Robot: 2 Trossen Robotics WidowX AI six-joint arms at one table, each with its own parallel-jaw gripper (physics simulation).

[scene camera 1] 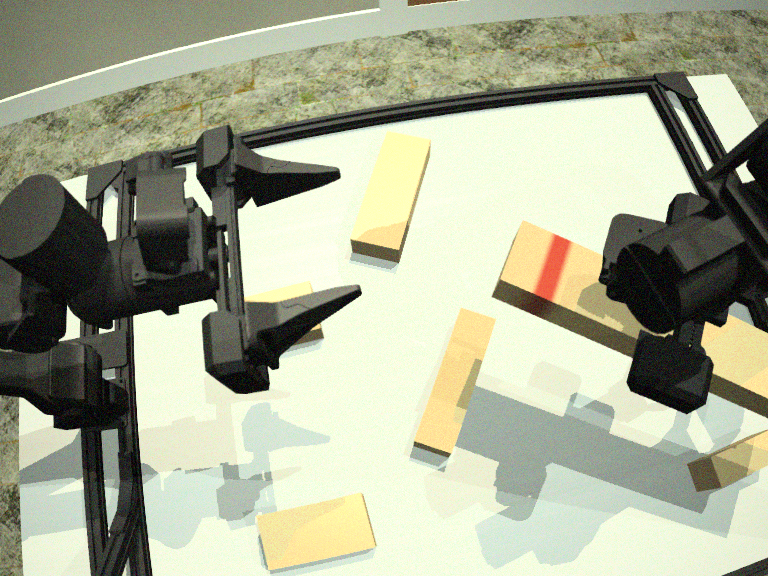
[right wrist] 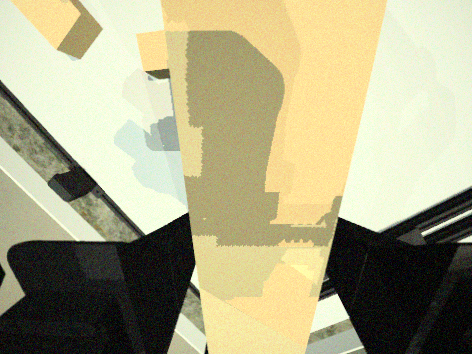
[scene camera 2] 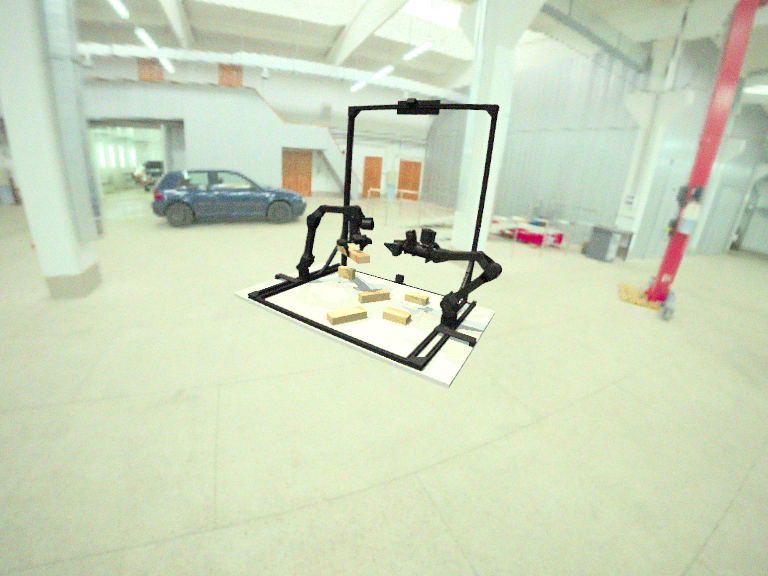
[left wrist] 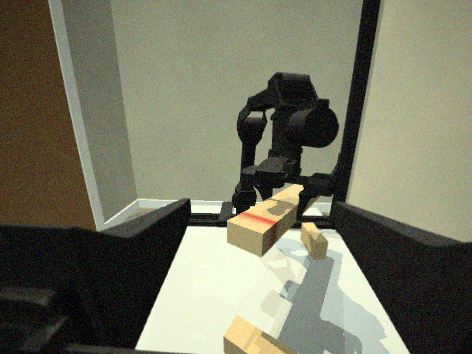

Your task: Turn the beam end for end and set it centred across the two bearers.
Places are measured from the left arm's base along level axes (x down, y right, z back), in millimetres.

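Pixels of known places: left gripper, fingertip midpoint: [scene camera 1: 350, 227] [scene camera 2: 389, 242] [left wrist: 261, 206]; right gripper, fingertip midpoint: [scene camera 1: 649, 332] [right wrist: 254, 211]; left arm's base, origin of the base link: [scene camera 1: 104, 405] [scene camera 2: 448, 324]; right arm's base, origin of the base link: [scene camera 2: 303, 277].
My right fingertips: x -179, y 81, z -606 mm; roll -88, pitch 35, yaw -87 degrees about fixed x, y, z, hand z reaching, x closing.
Observation:
Ahead of a thing's pixels: the offset from my right fingertips to its top centre.
A long wooden beam @[dx -49, dy +22, dz -33 mm] [scene camera 1: 580, 269] [scene camera 2: 357, 254] [left wrist: 246, 239] [right wrist: 320, 125] with a red band near one end is held above the table. My right gripper [scene camera 1: 676, 291] [scene camera 2: 359, 244] [right wrist: 254, 211] is shut on it, with a finger on each side; the red-banded end points toward my left arm. My left gripper [scene camera 1: 349, 231] [scene camera 2: 389, 248] is open and empty, apart from the beam. Several plain wooden blocks lie on the table; which two are the bearers, I cannot tell. One block @[dx +160, dy -303, dz +189 mm] [scene camera 1: 390, 195] [scene camera 2: 346, 316] and a narrower block @[dx +154, dy -35, dz +167 mm] [scene camera 1: 455, 381] [scene camera 2: 374, 296] lie between the arms.
A block @[dx +160, dy +107, dz +354 mm] [scene camera 1: 316, 530] [scene camera 2: 416, 298] lies at scene camera 1's bottom. Another block @[dx +160, dy -154, dz +372 mm] [scene camera 1: 313, 334] [scene camera 2: 396, 316] is partly hidden under my left gripper. A narrow block @[dx +135, dy +145, dz -155 mm] [scene camera 1: 735, 461] [scene camera 2: 346, 272] [left wrist: 315, 242] lies near my right arm. A black frame [scene camera 1: 446, 106] edges the table.

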